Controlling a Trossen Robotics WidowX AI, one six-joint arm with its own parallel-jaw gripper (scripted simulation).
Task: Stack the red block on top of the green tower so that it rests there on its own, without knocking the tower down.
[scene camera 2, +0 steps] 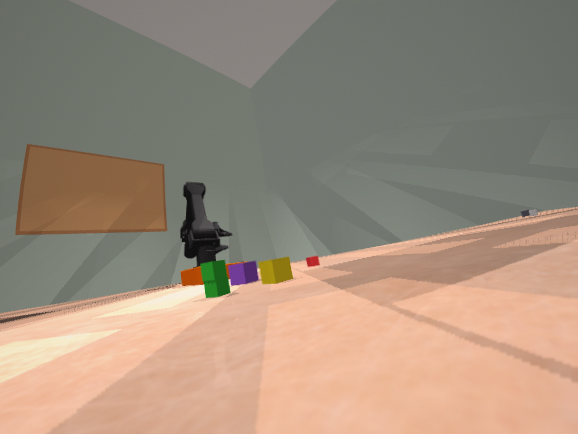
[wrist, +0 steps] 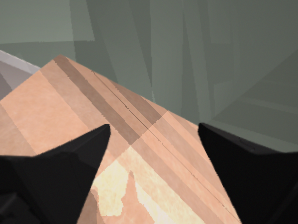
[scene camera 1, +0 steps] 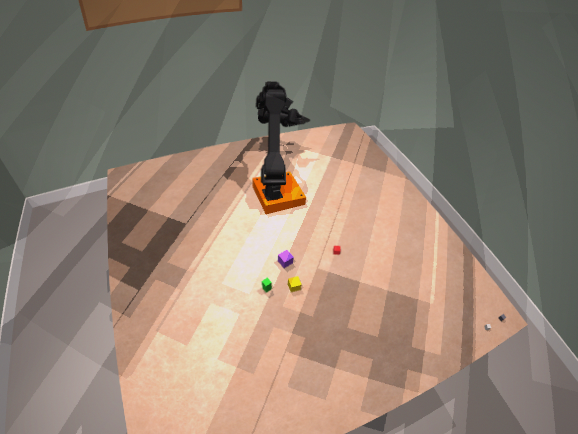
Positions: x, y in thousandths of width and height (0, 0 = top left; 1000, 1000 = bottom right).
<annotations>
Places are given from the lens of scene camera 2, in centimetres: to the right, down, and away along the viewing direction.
yellow block (scene camera 2: 477, 626): -2, 8, 28
</annotations>
